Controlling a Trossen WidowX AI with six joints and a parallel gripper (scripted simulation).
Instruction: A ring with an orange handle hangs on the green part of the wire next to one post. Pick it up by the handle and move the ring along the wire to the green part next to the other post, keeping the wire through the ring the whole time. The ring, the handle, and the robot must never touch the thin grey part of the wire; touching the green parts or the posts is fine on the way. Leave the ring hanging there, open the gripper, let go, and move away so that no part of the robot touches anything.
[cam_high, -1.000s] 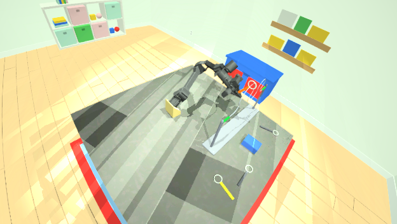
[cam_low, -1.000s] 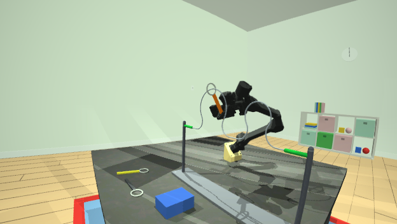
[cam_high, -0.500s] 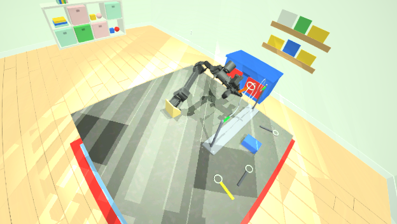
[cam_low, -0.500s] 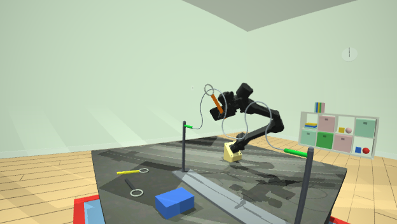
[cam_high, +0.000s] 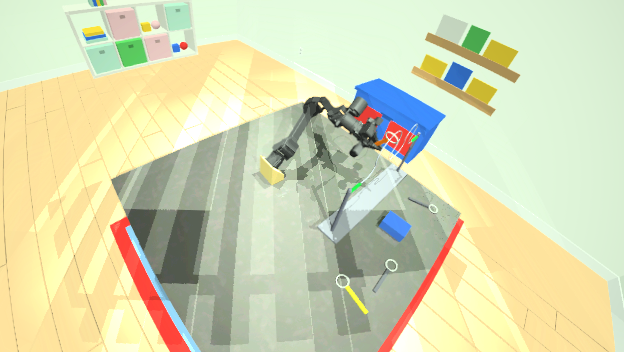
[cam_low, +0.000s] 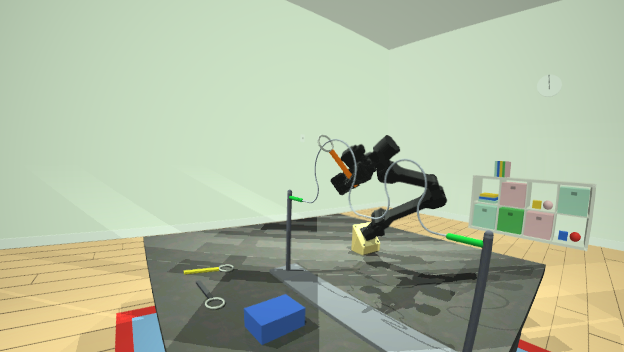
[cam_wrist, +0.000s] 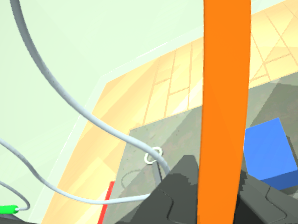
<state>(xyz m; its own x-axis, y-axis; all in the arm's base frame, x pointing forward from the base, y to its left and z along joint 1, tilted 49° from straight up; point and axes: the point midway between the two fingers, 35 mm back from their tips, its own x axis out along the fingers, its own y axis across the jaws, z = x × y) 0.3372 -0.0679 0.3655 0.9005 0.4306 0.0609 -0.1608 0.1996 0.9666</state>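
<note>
Right now the clamp rig is 10 cm below my gripper tip, 7 cm to the left of it and 3 cm ahead of it. From my gripper tip the other things lie so: orange-handled ring 8 cm above, 4 cm to the right, 1 cm ahead; then yellow-handled ring 37 cm to the right, 33 cm below, 25 cm ahead.
</note>
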